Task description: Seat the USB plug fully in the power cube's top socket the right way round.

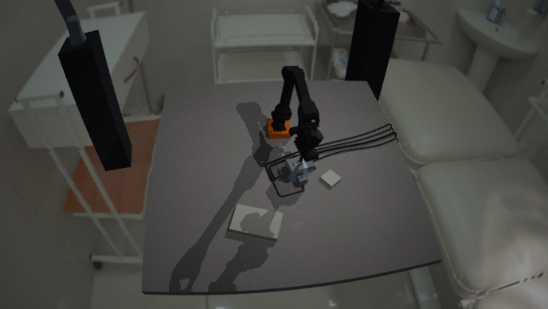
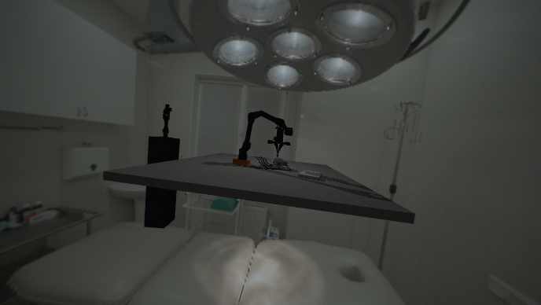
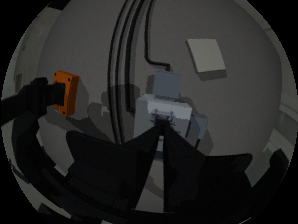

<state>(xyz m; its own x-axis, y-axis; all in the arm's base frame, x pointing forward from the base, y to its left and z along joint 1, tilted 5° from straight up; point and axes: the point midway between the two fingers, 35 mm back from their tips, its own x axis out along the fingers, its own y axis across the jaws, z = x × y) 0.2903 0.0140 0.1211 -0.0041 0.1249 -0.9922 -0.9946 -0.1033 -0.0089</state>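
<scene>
Right now my gripper tip is 2 cm above the USB plug. Round my gripper tip: pale slab (26 cm to the right, 22 cm ahead, 11 cm below); pale tile (13 cm to the left, 11 cm below, 7 cm ahead).
</scene>
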